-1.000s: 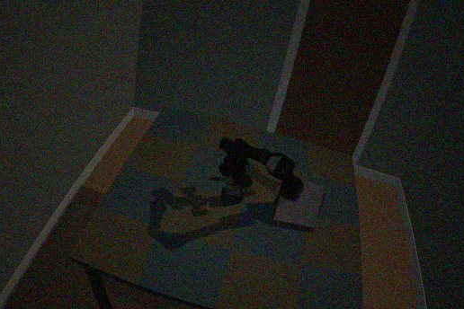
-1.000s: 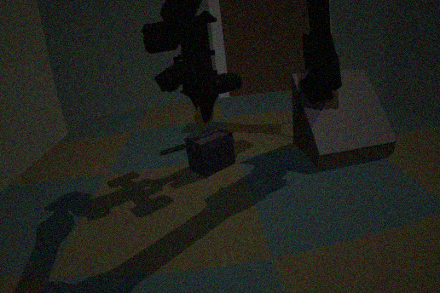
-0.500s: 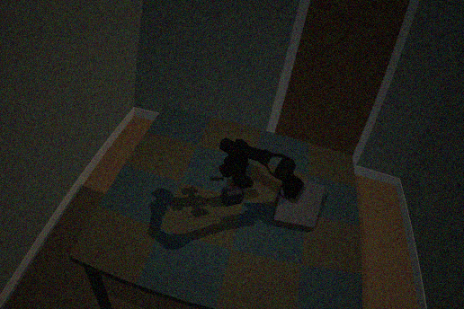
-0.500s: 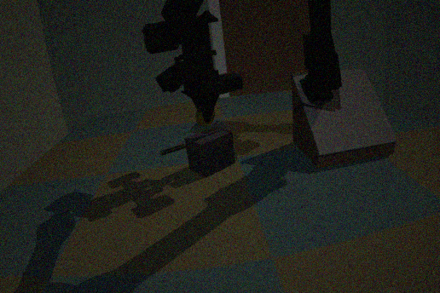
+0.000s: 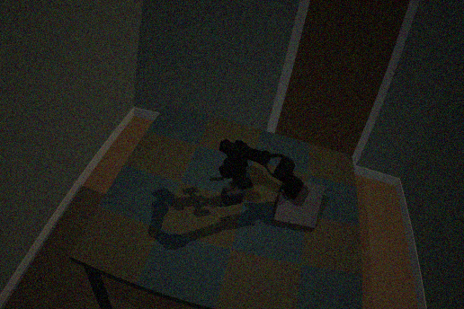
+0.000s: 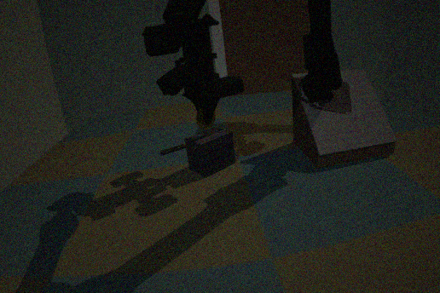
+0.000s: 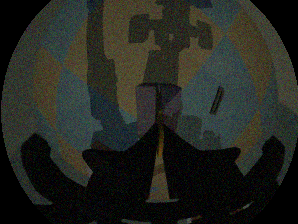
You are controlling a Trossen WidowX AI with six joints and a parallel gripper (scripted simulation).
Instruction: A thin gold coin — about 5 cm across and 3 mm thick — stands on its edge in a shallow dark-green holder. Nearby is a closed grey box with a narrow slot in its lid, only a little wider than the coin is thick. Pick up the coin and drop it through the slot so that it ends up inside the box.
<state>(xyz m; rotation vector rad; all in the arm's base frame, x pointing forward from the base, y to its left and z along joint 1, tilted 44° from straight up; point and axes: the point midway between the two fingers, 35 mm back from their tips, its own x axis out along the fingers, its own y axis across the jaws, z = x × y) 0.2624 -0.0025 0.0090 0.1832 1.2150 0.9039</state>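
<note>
Right now the thin gold coin is 10 mm above my gripper tip.
</note>
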